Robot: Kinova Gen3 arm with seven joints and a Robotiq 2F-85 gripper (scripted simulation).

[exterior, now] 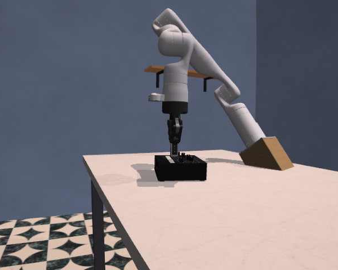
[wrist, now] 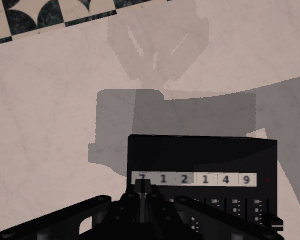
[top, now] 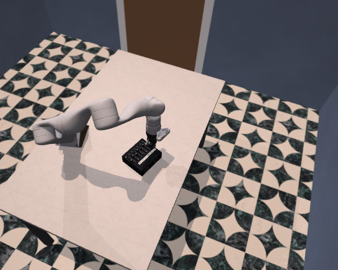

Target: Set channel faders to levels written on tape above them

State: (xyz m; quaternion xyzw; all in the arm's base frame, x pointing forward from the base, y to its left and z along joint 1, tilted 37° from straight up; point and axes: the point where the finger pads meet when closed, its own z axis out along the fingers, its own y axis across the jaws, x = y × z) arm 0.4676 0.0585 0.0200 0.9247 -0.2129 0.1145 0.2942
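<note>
Now: hand 30 mm above the channel 1 cap, 20 mm past it and 10 mm to the right of it. From my hand the other things lie so: channel 2 cap: 60 mm behind, 30 mm below, 10 mm to the left; channel 4 cap: 80 mm behind, 30 mm to the right, 30 mm below; channel 3 cap: 70 mm behind, 30 mm below, 10 mm to the right.
</note>
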